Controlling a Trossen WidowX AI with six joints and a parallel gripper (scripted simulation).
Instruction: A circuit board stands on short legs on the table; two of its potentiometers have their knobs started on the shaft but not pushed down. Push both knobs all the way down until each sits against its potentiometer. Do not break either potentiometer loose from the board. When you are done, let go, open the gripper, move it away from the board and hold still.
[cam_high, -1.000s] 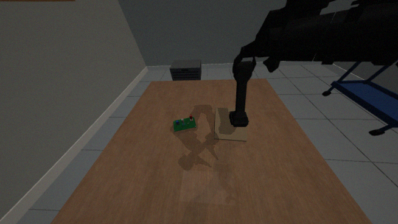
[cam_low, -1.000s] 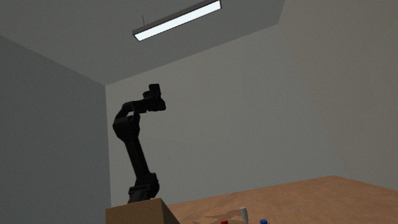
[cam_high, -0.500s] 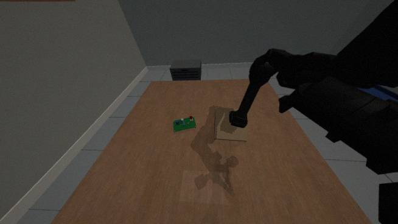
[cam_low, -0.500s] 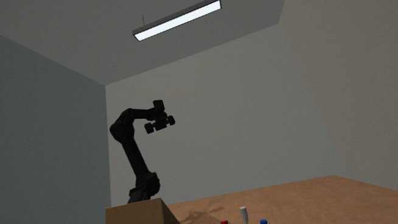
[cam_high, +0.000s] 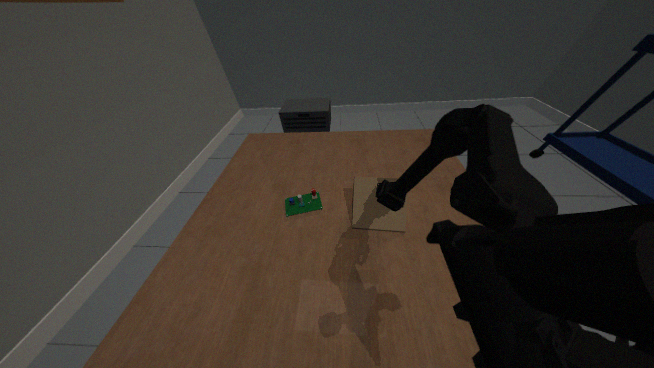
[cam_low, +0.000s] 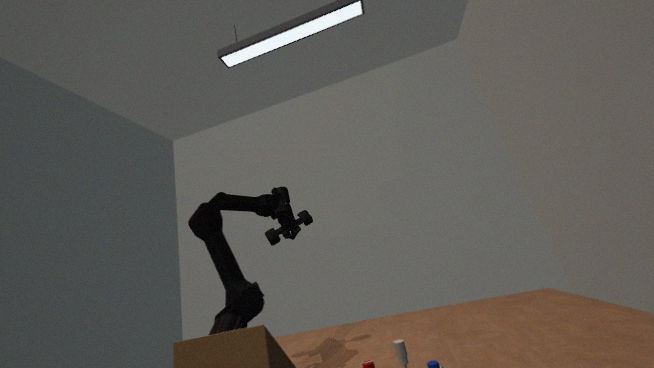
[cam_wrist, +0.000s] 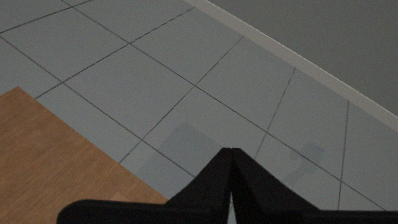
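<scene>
My gripper tip is 59 cm to the left of the red knob, 31 cm above it and 28 cm short of it.
</scene>
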